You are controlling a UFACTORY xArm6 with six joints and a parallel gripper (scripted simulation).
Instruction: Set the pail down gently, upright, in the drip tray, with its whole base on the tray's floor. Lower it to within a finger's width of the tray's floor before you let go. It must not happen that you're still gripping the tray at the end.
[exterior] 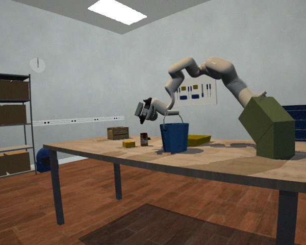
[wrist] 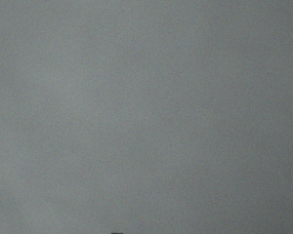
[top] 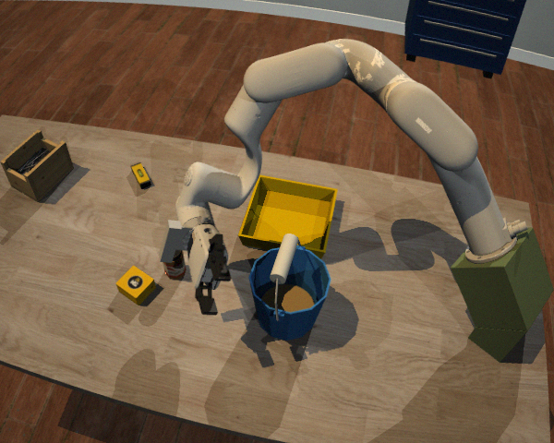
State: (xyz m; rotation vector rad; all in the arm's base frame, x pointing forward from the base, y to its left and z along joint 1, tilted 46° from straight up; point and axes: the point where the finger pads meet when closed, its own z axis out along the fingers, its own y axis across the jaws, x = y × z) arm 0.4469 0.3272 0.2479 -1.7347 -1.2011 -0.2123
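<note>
My hand is 13 cm past the pail handle, 11 cm to the left of it and 6 cm above it. From my hand the other things lie so: yellow drip tray (39 cm to the right, 24 cm below, 13 cm behind); then blue pail (13 cm behind, 12 cm below, 11 cm to the right).
</note>
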